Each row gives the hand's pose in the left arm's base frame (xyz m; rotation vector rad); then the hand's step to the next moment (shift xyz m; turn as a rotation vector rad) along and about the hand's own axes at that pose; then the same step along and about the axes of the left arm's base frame.
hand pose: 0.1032 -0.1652 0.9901 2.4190 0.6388 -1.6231
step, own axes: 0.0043 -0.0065 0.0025 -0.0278 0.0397 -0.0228
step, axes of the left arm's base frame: -0.0035 0.0060 -0.0042 0.0275 -0.0346 0.0303
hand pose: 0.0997 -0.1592 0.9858 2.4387 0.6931 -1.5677
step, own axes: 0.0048 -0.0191 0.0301 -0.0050 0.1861 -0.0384
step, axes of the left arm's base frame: -0.0318 0.0070 -0.0153 0.1157 -0.1508 0.0004
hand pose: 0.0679 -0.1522 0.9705 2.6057 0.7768 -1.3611
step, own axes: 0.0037 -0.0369 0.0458 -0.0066 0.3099 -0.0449
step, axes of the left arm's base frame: -0.0499 0.0190 -0.0250 0.1794 -0.2564 -0.0120
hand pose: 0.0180 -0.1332 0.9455 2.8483 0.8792 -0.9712
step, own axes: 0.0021 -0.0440 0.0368 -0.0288 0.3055 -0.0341
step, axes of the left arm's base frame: -0.0418 0.0315 -0.0235 0.1567 -0.2659 -0.0075
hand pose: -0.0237 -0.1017 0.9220 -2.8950 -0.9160 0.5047
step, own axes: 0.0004 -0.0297 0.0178 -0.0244 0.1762 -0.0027
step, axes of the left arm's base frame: -0.0218 0.0239 -0.0123 0.0788 -0.1585 -0.0181
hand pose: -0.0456 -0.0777 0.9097 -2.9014 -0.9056 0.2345
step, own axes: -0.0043 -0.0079 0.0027 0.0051 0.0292 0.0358
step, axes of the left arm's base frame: -0.0084 0.0041 -0.0011 0.0142 -0.0195 -0.0397
